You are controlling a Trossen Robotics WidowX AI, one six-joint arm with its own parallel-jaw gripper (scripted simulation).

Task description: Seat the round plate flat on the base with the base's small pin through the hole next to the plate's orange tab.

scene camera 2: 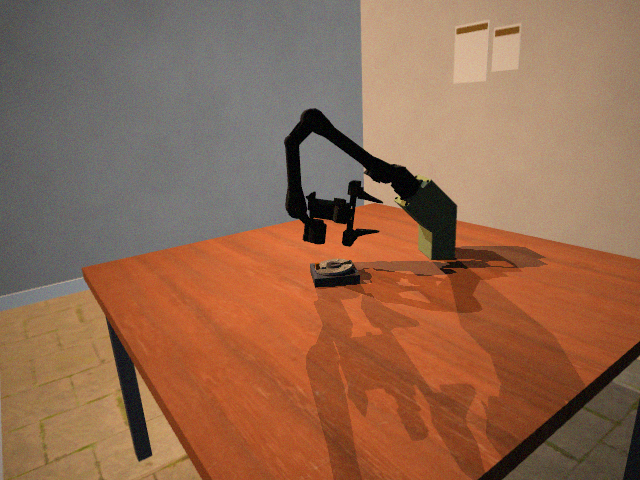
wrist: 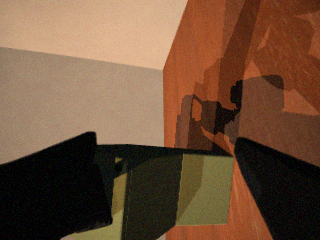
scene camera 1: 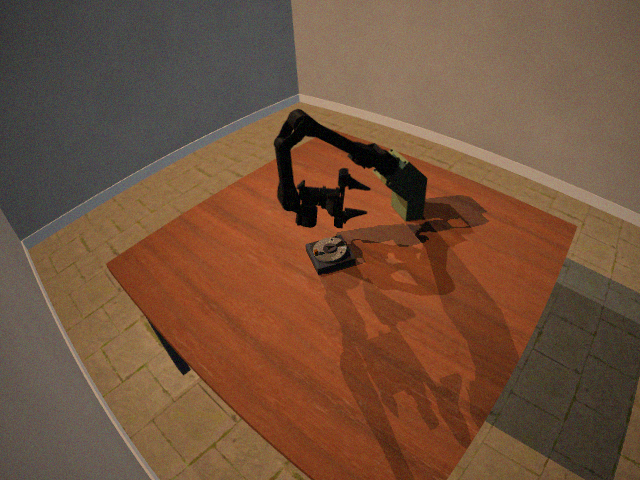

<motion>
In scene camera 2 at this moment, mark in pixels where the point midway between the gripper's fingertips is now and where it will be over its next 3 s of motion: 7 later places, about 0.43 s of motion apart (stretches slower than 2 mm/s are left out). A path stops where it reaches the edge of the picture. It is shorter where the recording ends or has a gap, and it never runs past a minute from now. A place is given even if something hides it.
My gripper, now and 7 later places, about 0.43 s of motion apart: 381,217; 377,220; 367,223; 352,223; 338,218; 336,217; 327,231; 315,248
</motion>
